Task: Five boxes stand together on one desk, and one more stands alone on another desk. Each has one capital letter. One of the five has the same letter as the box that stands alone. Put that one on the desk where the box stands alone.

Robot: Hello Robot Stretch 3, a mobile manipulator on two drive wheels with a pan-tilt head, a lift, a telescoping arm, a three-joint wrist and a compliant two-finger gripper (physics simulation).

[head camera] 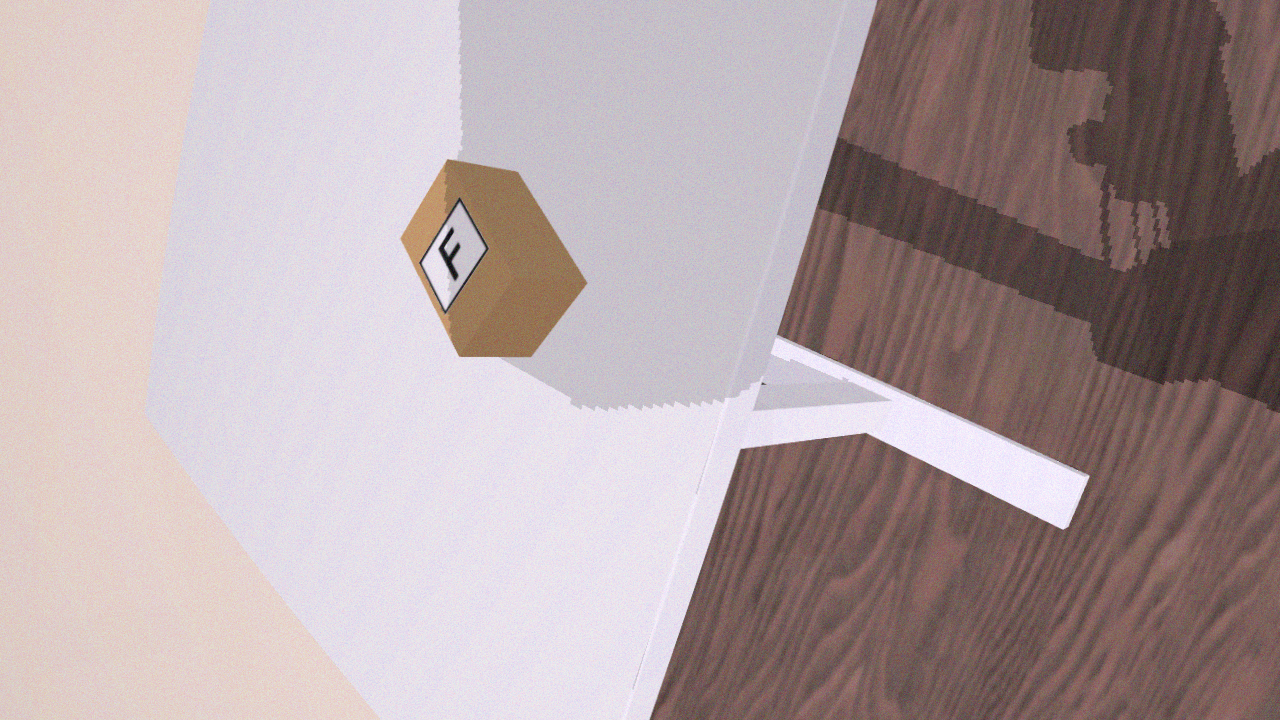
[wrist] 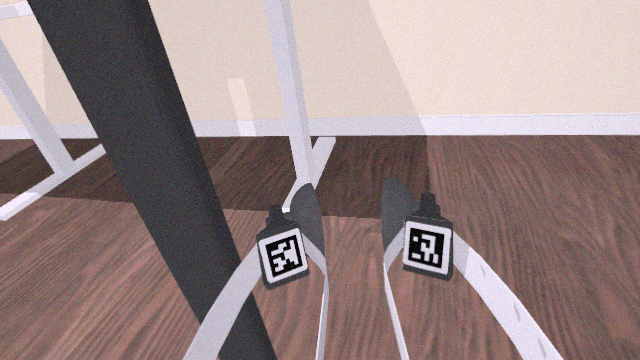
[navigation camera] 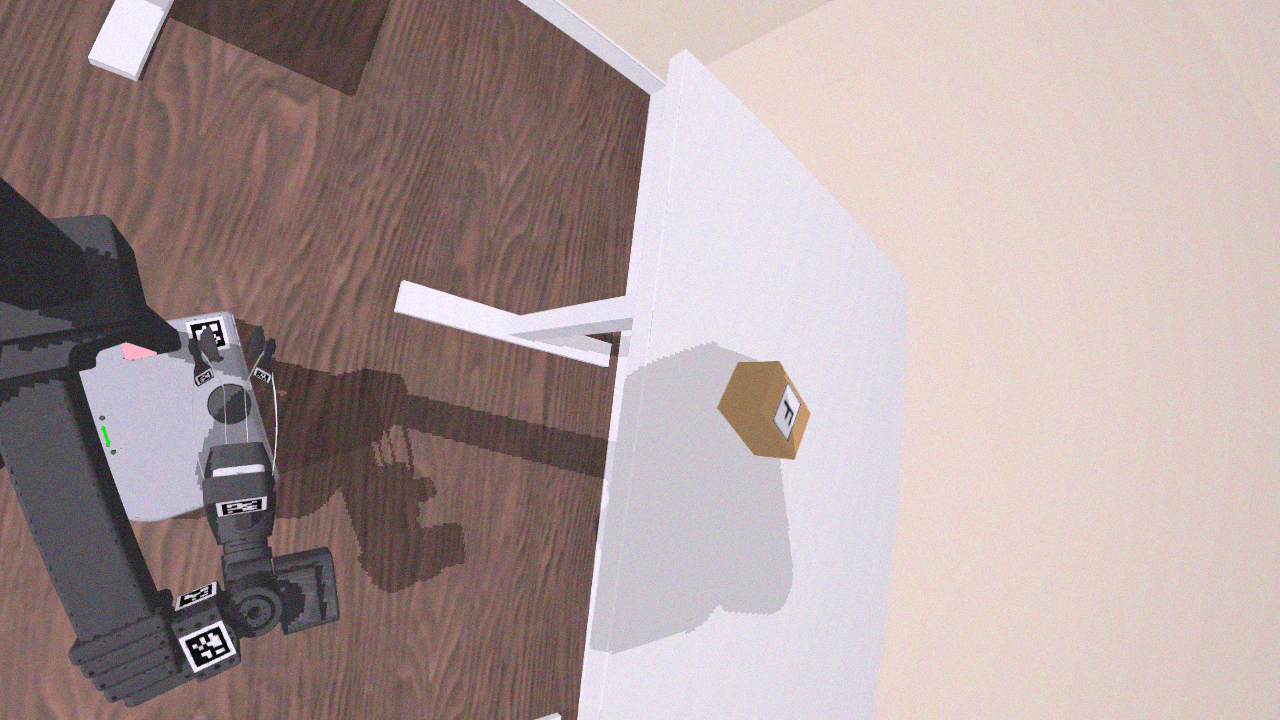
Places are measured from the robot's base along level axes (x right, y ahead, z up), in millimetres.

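Pixels of known places: gripper, fingertip midpoint: (navigation camera: 233, 328); robot's base at its link origin: (navigation camera: 228, 400).
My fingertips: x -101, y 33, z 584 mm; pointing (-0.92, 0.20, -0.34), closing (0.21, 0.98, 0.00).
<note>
Ahead of a thing's pixels: the offset from my fingertips to its top centre. "*": to the spot under its first point. Level surfaces: height alone.
A brown cardboard box @(dx +200, dy +406, dz +417 mm) (head camera: 528, 259) (navigation camera: 750, 407) with a black capital F on a white label stands by itself on the visible part of a white desk @(dz +367 mm) (head camera: 313, 501) (navigation camera: 760, 223). The letter looks tilted in both the head view and the navigation view. My gripper (navigation camera: 235, 347) (wrist: 350, 206) is open, with nothing between its fingertips. In the navigation view it hangs over my base, apart from the desk and to the left of it. The group of five boxes does not show in any view.
A white desk leg's foot @(* dx +3, dy +517, dz -558 mm) (head camera: 980, 465) (navigation camera: 456, 308) rests on the wooden floor @(dz -584 mm) (head camera: 850, 608) (navigation camera: 313, 179). The wrist view shows an upright desk leg (wrist: 292, 95), another leg (wrist: 35, 110) at left and my dark mast (wrist: 150, 150). Another white foot @(* dx -659, dy -69, dz -558 mm) (navigation camera: 131, 37) is at the navigation view's top left.
</note>
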